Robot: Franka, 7 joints.
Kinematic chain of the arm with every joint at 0, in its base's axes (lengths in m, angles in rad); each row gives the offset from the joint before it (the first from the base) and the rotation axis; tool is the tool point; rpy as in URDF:
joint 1: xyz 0 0 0.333 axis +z
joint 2: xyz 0 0 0 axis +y
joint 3: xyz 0 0 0.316 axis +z
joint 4: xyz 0.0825 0 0 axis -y
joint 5: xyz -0.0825 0 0.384 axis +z
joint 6: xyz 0 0 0 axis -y
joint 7: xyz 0.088 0 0 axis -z
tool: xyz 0 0 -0.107 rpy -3.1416 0 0
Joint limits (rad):
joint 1: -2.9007..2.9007
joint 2: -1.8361..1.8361
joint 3: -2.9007..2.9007
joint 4: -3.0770..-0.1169
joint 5: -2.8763..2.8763
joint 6: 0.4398..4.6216
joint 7: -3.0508..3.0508
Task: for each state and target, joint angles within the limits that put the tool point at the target. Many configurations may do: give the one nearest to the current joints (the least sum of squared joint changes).
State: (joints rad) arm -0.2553 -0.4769 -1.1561 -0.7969 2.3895 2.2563 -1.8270
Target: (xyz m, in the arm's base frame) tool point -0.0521 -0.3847 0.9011
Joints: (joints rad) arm -0.3705 -0.8336 -0.6687 -1.7345 2.3813 2.4283 -1.8270
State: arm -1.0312 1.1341 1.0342 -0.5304 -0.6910 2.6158 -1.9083
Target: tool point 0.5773 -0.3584 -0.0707
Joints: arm -1.1011 1.5606 0.7260 -1.1908 -0.6830 2.3586 -1.9083
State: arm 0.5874 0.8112 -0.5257 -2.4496 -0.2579 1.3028 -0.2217
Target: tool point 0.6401 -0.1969 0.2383
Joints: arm 0.3286 0.8640 -0.6990 -1.5129 -0.3496 1.8270 -0.2217
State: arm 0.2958 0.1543 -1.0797 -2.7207 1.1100 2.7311 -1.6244
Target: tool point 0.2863 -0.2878 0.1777
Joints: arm 0.3093 0.3363 -0.9460 -2.6198 1.0927 2.6831 -1.6244
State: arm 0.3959 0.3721 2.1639 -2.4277 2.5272 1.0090 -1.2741
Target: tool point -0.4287 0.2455 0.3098
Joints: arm 0.2714 -0.2485 2.1957 -2.5393 2.5451 1.2730 -1.2741
